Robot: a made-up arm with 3 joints. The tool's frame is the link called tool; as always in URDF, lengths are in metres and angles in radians. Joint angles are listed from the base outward.
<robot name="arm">
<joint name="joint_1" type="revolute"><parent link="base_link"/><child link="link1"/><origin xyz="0 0 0.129" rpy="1.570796 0 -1.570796"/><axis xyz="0 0 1"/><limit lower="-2.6" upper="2.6"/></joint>
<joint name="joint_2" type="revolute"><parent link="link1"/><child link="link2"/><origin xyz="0.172 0.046 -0.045" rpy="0 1.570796 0"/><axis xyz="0 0 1"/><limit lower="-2.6" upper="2.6"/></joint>
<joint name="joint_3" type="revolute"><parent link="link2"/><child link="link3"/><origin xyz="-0.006 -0.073 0.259" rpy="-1.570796 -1.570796 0"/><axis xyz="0 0 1"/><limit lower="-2.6" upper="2.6"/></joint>
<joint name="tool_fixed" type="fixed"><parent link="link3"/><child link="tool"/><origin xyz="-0.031 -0.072 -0.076" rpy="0 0 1.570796"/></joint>
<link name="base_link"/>
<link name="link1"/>
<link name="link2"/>
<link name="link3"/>
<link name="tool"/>
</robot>
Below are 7 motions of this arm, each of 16 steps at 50 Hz.
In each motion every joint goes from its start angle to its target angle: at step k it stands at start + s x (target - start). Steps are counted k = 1, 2, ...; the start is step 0. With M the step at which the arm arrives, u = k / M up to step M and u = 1 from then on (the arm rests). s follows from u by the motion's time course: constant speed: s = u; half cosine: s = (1 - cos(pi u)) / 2; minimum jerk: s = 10 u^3 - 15 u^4 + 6 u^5.
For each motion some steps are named. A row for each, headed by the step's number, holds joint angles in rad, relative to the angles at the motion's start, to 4 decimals.
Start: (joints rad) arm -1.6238 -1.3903 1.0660
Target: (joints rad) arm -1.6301 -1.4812 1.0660
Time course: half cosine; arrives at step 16
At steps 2, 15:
2: -0.0002 -0.0035 0.0000
15: -0.0062 -0.0900 0.0000

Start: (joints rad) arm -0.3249 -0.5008 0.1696
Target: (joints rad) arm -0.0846 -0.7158 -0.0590
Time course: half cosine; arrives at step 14
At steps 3, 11, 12, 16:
3: 0.0262 -0.0235 -0.0249
11: 0.2141 -0.1915 -0.2037
12: 0.2284 -0.2044 -0.2173
16: 0.2403 -0.2150 -0.2286

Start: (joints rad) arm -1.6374 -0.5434 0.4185
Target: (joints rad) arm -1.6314 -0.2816 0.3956
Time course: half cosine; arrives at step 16
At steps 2, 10, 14, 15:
2: 0.0002 0.0100 -0.0009
10: 0.0041 0.1810 -0.0158
14: 0.0058 0.2518 -0.0220
15: 0.0059 0.2593 -0.0227

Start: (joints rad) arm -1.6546 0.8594 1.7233
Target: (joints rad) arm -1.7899 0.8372 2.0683
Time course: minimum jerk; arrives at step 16
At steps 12, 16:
12: -0.1213 -0.0199 0.3093
16: -0.1353 -0.0222 0.3450

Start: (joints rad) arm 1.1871 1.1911 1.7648
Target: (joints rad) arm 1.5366 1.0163 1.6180
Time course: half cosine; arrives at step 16
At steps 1, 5, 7, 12, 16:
1: 0.0034 -0.0017 -0.0014
5: 0.0777 -0.0388 -0.0326
7: 0.1407 -0.0703 -0.0591
12: 0.2983 -0.1492 -0.1253
16: 0.3495 -0.1748 -0.1468

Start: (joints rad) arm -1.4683 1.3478 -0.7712
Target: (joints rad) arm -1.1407 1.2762 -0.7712
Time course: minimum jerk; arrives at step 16
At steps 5, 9, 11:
5: 0.0590 -0.0129 0.0000
9: 0.2018 -0.0441 0.0000
11: 0.2686 -0.0587 0.0000

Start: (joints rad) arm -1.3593 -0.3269 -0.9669
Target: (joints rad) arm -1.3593 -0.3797 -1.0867
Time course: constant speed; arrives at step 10
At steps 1, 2, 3, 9, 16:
1: 0.0000 -0.0053 -0.0120
2: 0.0000 -0.0106 -0.0240
3: 0.0000 -0.0158 -0.0359
9: 0.0000 -0.0475 -0.1078
16: 0.0000 -0.0528 -0.1198

